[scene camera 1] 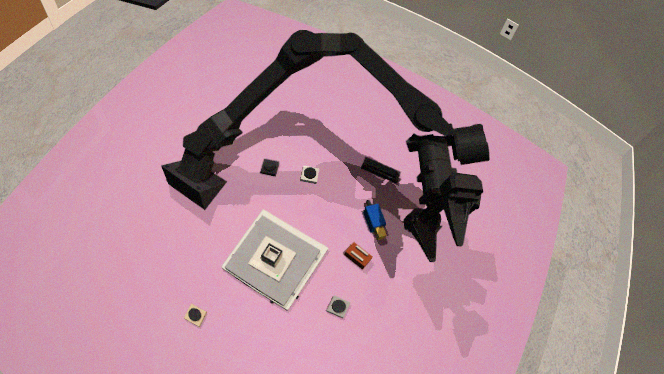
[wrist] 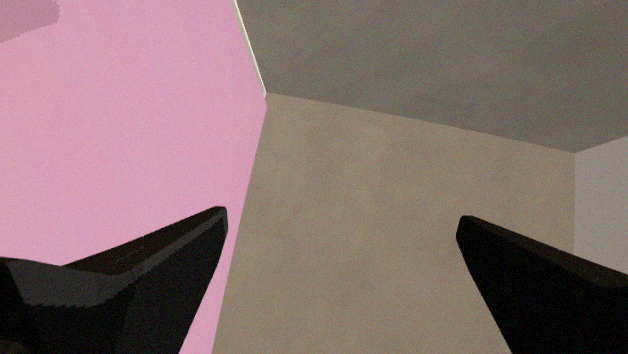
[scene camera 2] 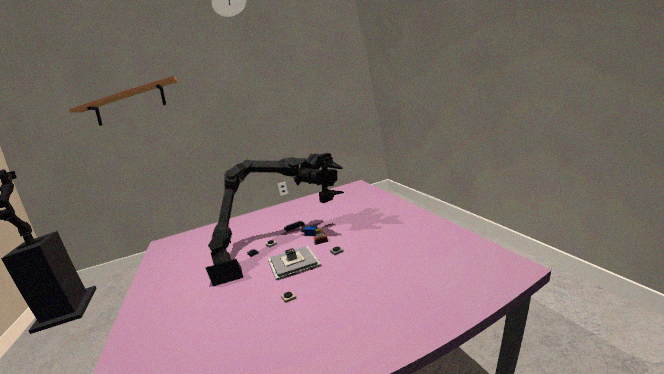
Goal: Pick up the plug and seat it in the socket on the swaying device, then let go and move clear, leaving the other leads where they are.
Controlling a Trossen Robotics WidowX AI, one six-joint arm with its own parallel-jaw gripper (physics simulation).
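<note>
A blue plug [scene camera 1: 374, 217] [scene camera 2: 310, 231] with a yellow tip lies on the pink table, right of the swaying device. The device is a grey plate [scene camera 1: 245, 258] [scene camera 2: 279, 270] on a white base; a black-rimmed square socket [scene camera 1: 271, 254] [scene camera 2: 291, 254] stands on its cream pad. My gripper [scene camera 1: 446, 253] [scene camera 2: 343, 179] [wrist: 344, 223] is open and empty, high above the table and to the right of the plug in scene camera 1. In the wrist view its fingers are wide apart, with table edge and wall behind; the plug and socket do not show there.
A red-brown block [scene camera 1: 358, 255] [scene camera 2: 320, 238] with two pale bars lies near the plug. A black bar [scene camera 1: 380, 169] [scene camera 2: 294, 226] lies behind it. Small square pieces with dark discs, white [scene camera 1: 309, 174], black [scene camera 1: 270, 167], grey [scene camera 1: 338, 306] and tan [scene camera 1: 195, 315], lie around the device.
</note>
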